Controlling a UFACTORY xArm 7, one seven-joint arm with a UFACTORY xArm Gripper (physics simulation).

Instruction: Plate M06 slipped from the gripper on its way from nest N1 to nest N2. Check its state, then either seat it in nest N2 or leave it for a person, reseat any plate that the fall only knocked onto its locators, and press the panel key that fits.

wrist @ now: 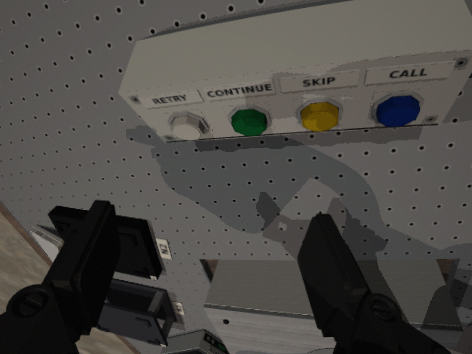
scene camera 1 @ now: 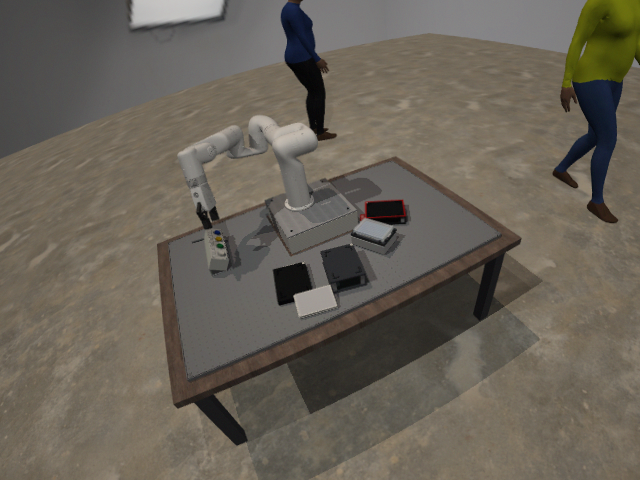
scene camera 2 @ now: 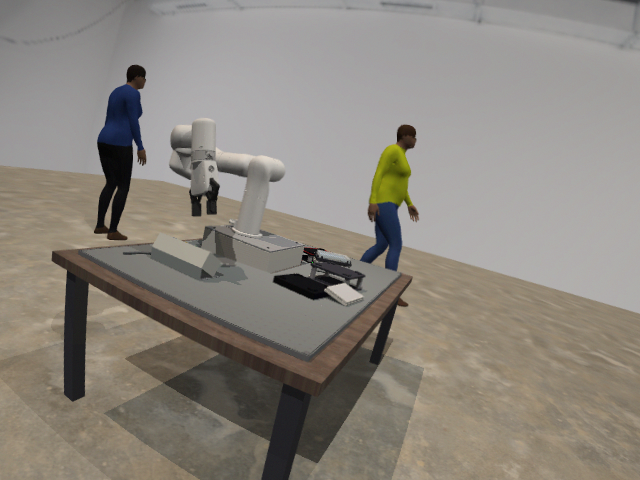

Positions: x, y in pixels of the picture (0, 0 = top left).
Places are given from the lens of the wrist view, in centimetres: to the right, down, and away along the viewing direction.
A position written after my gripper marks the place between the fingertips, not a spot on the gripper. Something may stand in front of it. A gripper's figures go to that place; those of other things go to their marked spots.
my gripper (wrist: 214, 231): -1, 2, 12
blue CALL button (wrist: 396, 111): 10, -4, 17
green CONTINUE button (wrist: 249, 122): 1, -4, 20
